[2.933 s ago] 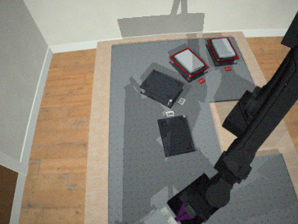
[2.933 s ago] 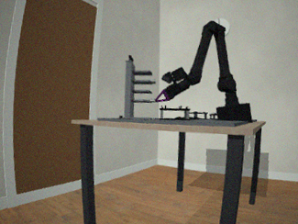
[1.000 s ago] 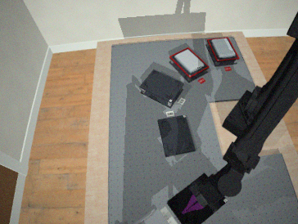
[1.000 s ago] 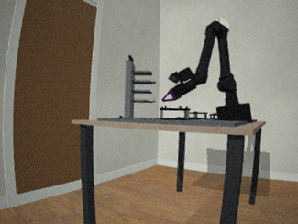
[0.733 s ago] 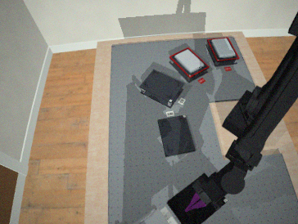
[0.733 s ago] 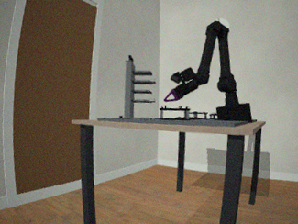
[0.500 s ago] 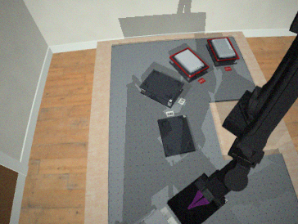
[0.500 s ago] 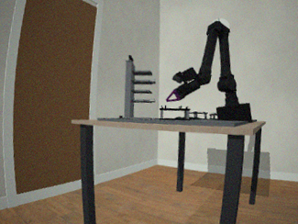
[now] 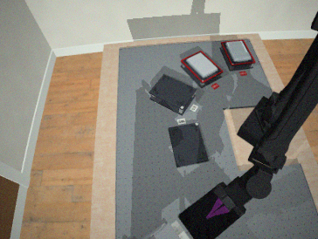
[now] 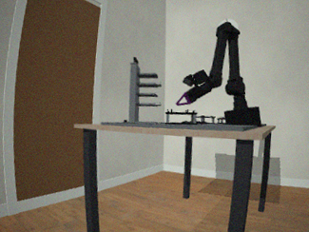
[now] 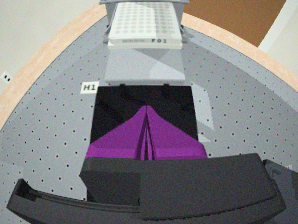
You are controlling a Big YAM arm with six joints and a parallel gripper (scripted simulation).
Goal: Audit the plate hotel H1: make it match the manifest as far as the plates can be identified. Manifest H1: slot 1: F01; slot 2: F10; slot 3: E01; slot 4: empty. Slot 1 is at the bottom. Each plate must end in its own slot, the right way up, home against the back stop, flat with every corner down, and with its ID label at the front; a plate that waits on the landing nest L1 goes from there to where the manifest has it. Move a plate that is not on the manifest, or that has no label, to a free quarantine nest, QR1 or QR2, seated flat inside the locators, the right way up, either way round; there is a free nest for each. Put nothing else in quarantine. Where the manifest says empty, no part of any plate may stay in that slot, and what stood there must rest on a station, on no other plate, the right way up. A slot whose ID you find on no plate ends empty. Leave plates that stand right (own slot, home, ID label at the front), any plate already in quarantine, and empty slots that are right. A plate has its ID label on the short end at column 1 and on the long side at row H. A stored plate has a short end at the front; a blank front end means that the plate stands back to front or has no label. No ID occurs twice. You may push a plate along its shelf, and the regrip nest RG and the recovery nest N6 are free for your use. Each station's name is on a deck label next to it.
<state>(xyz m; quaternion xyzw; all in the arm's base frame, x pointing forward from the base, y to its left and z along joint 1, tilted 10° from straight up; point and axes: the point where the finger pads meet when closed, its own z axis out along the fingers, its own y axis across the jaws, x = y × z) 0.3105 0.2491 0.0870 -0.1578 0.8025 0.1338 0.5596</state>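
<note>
Now: hand 20 mm past the black nest and 50 mm above it. Round my hand: plate hotel (210 mm ahead, 100 mm to the left, 50 mm above); then L1 label (80 mm behind, 440 mm to the right, 110 mm below); then H1 deck label (50 mm ahead, 130 mm to the left, 110 mm below).
</note>
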